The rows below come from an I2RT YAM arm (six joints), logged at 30 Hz.
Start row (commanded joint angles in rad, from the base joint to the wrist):
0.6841, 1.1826, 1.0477, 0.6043, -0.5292, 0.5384
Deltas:
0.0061, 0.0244, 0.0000, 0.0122, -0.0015, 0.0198
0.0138, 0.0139, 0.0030, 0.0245, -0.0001, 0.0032
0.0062, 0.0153, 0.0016, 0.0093, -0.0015, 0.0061
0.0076, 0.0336, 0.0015, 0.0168, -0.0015, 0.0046
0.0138, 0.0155, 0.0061, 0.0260, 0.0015, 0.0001
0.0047, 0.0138, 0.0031, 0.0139, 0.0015, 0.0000
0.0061, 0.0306, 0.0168, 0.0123, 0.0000, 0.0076
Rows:
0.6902, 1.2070, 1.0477, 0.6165, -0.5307, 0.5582
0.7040, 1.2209, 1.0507, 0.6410, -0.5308, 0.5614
0.7102, 1.2362, 1.0523, 0.6503, -0.5323, 0.5675
0.7178, 1.2698, 1.0538, 0.6671, -0.5338, 0.5721
0.7316, 1.2853, 1.0599, 0.6931, -0.5323, 0.5722
0.7363, 1.2991, 1.0630, 0.7070, -0.5308, 0.5722
0.7424, 1.3297, 1.0798, 0.7193, -0.5308, 0.5798

